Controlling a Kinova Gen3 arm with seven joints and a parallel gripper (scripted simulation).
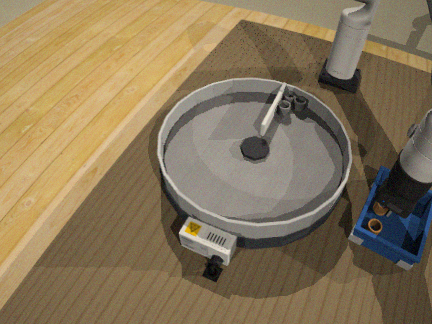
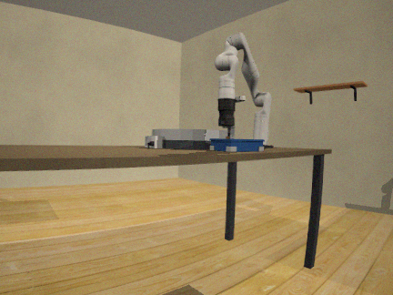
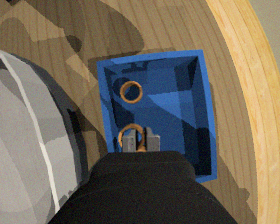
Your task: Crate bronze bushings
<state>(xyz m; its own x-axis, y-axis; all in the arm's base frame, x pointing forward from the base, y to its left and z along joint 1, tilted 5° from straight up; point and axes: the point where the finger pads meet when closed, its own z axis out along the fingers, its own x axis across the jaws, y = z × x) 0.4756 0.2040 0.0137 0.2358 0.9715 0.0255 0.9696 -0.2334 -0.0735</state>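
The blue crate lies 3 cm to the left of my hand, 3 cm below it and 1 cm behind it. The rest, counted from my hand: turning table: 31 cm to the right, 2 cm behind, 1 cm below.
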